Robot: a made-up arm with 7 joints.
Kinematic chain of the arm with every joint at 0, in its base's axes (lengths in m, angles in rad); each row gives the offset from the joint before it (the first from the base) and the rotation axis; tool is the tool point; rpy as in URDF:
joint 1: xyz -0.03 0 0.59 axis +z
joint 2: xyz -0.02 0 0.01 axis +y
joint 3: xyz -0.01 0 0.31 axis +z
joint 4: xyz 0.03 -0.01 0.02 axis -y
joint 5: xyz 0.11 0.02 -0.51 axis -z
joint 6: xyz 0 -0.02 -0.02 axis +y
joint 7: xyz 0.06 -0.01 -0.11 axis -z
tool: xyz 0 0 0 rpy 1.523 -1.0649 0.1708
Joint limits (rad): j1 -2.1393..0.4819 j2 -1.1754..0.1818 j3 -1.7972..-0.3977 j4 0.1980..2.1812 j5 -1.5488..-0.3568 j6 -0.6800..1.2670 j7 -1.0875..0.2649
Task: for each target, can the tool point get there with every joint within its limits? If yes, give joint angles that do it. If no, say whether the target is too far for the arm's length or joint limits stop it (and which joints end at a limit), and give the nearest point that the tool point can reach.
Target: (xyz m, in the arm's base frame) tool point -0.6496 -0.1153 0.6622
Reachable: yes | joints -1.6143 -0.0212 -1.2618 0.9692 -0.7533 0.6121 -0.7009
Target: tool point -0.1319 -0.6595 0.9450
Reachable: yes | joints -0.4119 -0.0426 -1.2905 1.2624 -0.5143 -0.3061 -0.2672
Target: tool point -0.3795 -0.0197 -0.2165
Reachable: no: joint limits stop it (at a limit: joint 1, joint 2, joint 4, joint 5) | nearest point -0.2616 -0.0323 0.2787 | short by 0.509 m
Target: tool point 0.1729 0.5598 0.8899
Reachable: no: joint limits stop it (at a limit: joint 1, joint 2, joint 4, joint 5, joint 6) | nearest point 0.0874 0.8102 1.0644 | short by 0.317 m
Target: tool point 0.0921 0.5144 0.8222
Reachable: no: joint limits stop it (at a limit: joint 1, joint 2, joint 4, joint 5, joint 6) | nearest point -0.0115 0.8338 0.9605 | short by 0.363 m
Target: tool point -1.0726 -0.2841 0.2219
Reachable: no: too far | nearest point -0.7967 -0.2089 0.5422 | short by 0.429 m
